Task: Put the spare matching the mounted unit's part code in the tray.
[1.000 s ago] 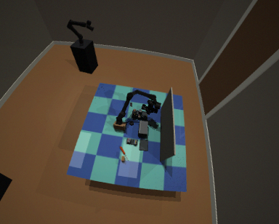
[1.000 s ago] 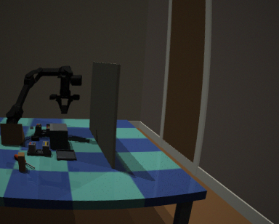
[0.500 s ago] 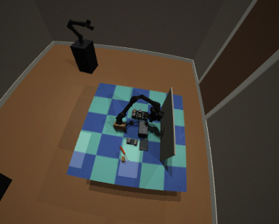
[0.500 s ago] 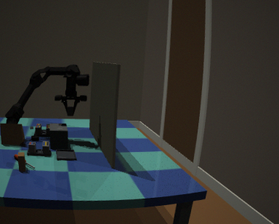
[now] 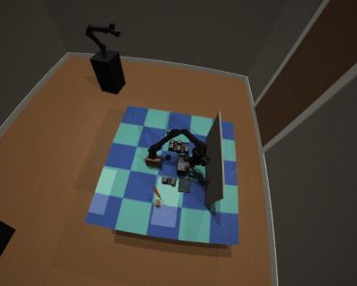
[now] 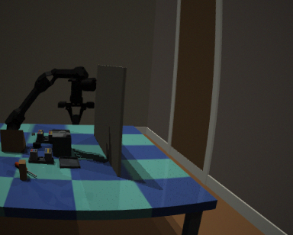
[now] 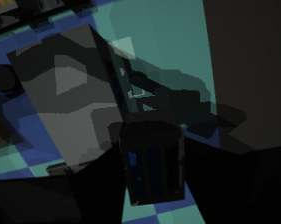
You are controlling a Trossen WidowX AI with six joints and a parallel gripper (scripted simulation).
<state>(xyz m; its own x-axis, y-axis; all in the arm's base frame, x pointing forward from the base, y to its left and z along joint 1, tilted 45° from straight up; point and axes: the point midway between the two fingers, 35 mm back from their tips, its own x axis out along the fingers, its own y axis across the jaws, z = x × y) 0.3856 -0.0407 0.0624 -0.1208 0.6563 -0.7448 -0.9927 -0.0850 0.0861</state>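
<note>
My gripper tip is now 160 mm above the flat dark tray, 150 mm to the left of it and 20 mm past it. The rest, counted from my gripper tip: grey mounted unit: 110 mm below, 80 mm behind, 30 mm to the left; then tall grey panel: 150 mm ahead, 60 mm to the left, 60 mm above.
</note>
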